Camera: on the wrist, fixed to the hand. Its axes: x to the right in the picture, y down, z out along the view.
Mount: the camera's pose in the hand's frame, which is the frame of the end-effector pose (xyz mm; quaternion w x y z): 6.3 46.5 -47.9 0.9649 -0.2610 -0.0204 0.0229
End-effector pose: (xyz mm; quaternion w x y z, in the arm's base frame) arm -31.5 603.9 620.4 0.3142 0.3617 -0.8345 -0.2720
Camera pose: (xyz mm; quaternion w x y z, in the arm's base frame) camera -20.5 615.6 685.5 0.3868 0.2423 -0.7489 -0.4804
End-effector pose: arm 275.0 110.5 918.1 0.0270 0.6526 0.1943 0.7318
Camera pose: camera 237.8 57.5 935.4 0.1836 0.6420 -0.0190 0.7441
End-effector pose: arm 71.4 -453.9 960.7 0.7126 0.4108 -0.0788 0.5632
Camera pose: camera 16.5 -415.6 956.3 0.7803 0.2201 -0.2470 0.5308
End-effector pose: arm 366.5 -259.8 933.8 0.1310 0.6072 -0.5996 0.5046
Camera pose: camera 303.2 -238.4 939.8 0.2611 0.5482 -0.7268 0.3210
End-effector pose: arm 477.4 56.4 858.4 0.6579 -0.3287 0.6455 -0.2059
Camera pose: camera 423.6 76.5 823.8 0.5669 -0.4783 0.6707 -0.0084
